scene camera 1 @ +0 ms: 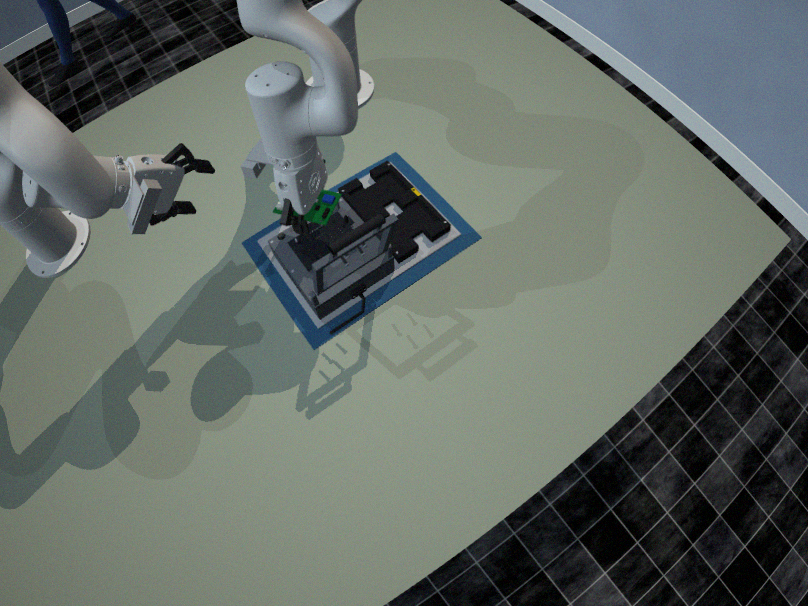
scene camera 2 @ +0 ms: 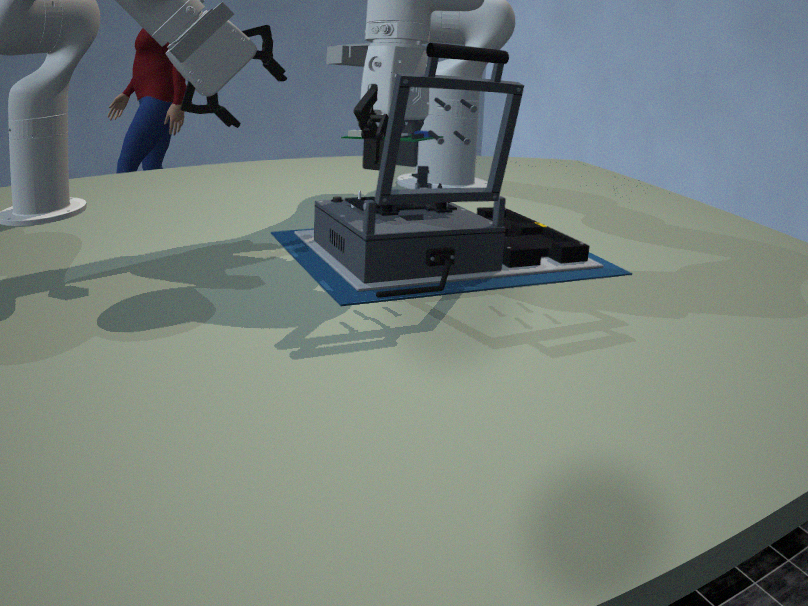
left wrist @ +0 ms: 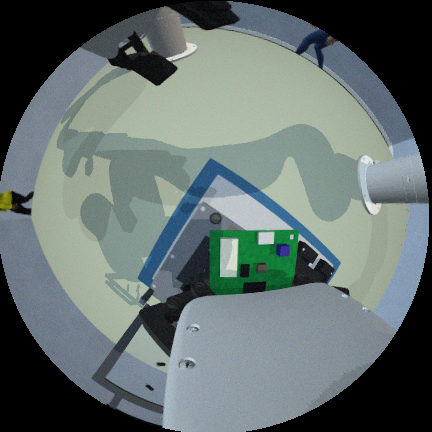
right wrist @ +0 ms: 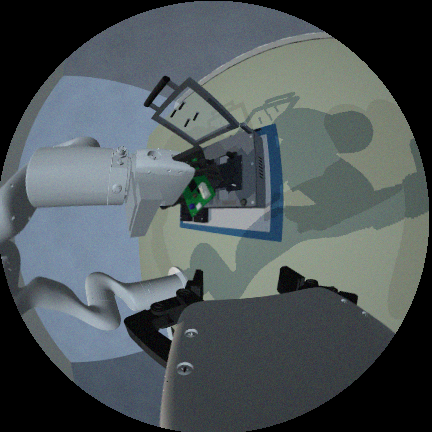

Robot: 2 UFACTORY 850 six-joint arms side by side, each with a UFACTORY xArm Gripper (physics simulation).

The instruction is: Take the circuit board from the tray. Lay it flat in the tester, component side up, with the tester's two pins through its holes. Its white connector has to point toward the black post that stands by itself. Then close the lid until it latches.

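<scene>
My left gripper [scene camera 2: 391,155] is shut on the green circuit board [scene camera 1: 322,210] [scene camera 2: 417,137] [left wrist: 252,260] [right wrist: 200,192] and holds it about level, component side up, above the grey tester [scene camera 1: 283,254] [scene camera 2: 434,259] [left wrist: 182,235] [right wrist: 250,195]. In the left wrist view the board is turned relative to the tester; its long white connector [left wrist: 229,260] is at the picture's left. The tester's lid [scene camera 2: 462,83] [left wrist: 120,345] stands open. A small black post [scene camera 2: 423,176] shows through the lid frame. My right gripper [scene camera 1: 197,187] [scene camera 2: 256,97] [right wrist: 242,281] is open, empty and well away from the tester.
The black tray [scene camera 1: 417,218] [scene camera 2: 522,251] [right wrist: 194,216] lies beside the tester. Both stand on a white base with a blue border [scene camera 1: 466,238] [scene camera 2: 613,268]. The lid's black handle [scene camera 1: 357,233] [scene camera 2: 467,52] [right wrist: 157,91] rises near my left gripper. A black lever [scene camera 2: 417,291] sticks out at the tester's side.
</scene>
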